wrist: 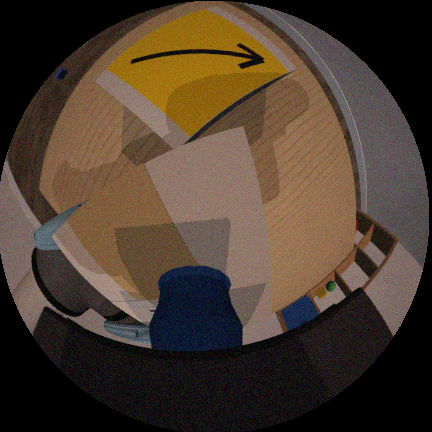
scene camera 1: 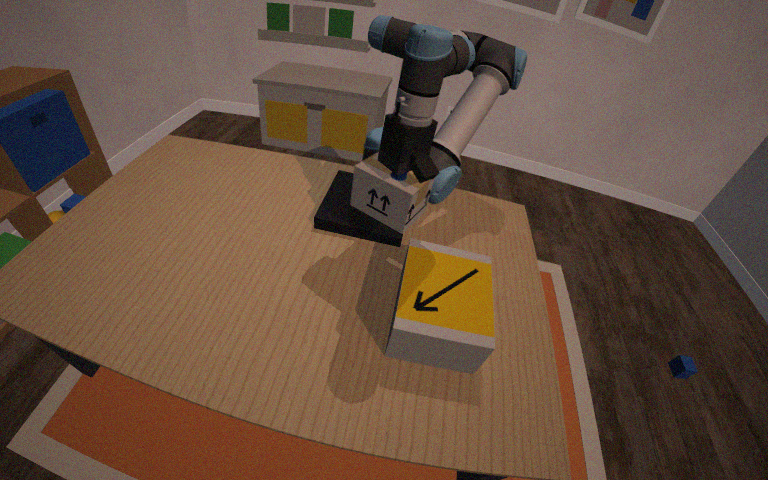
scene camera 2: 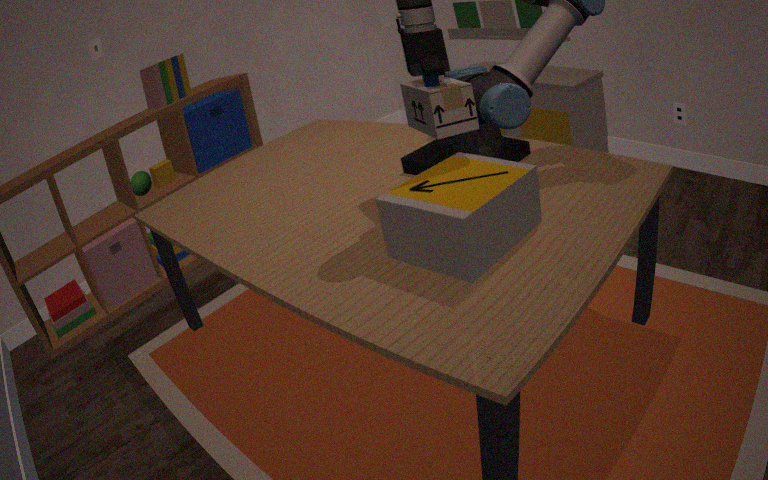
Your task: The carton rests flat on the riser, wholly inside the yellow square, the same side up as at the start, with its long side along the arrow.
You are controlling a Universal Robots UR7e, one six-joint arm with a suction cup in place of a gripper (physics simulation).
carton: wrist 197,204; scene camera 1; scene camera 2
grey riser: wrist; scene camera 1 443,317; scene camera 2
same spot on carton: (scene camera 1: pixel 398 204) = (scene camera 2: pixel 426 106)
same spot on grey riser: (wrist: pixel 180 78) = (scene camera 2: pixel 465 168)
